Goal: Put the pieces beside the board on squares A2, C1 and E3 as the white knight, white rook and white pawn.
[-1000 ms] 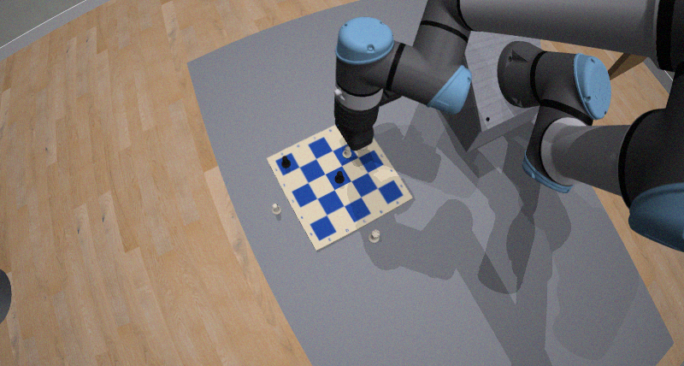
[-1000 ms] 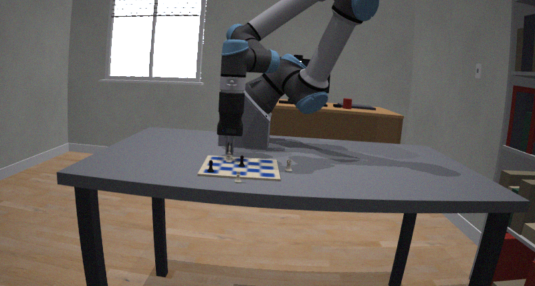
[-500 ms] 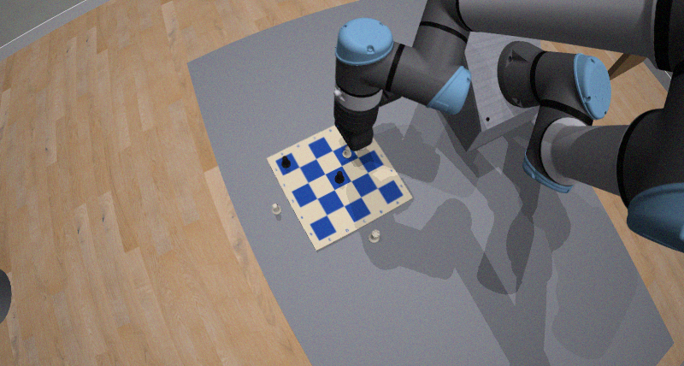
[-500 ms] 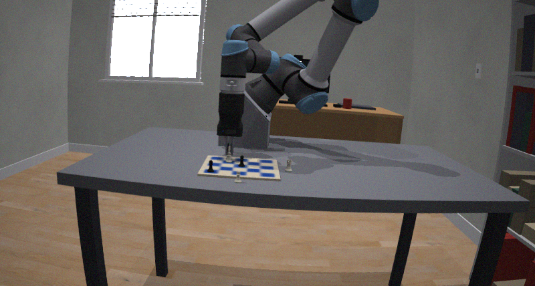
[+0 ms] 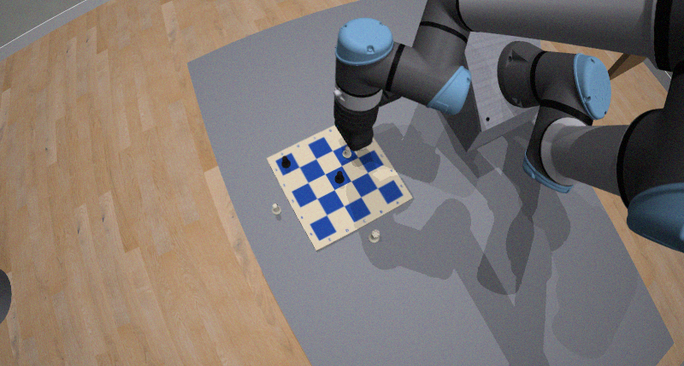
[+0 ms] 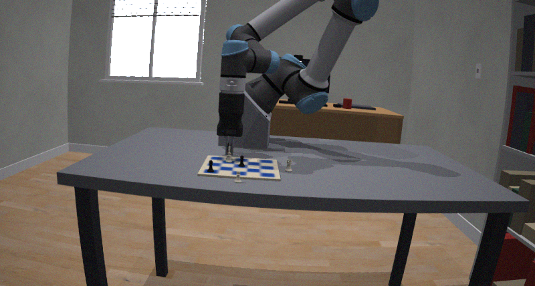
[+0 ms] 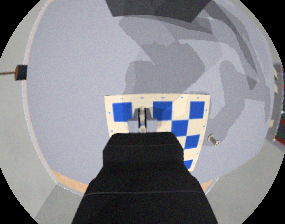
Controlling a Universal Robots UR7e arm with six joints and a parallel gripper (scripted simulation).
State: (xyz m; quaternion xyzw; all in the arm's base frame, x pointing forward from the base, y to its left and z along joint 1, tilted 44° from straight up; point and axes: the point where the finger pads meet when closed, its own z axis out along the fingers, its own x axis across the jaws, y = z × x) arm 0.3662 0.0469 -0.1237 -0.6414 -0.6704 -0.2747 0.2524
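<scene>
My gripper is now 20 mm above the white knight. The rest, counted from my hand: white rook 180 mm to the left, 70 mm ahead, 20 mm below; chessboard 70 mm ahead, 40 mm to the left, 40 mm below.
</scene>
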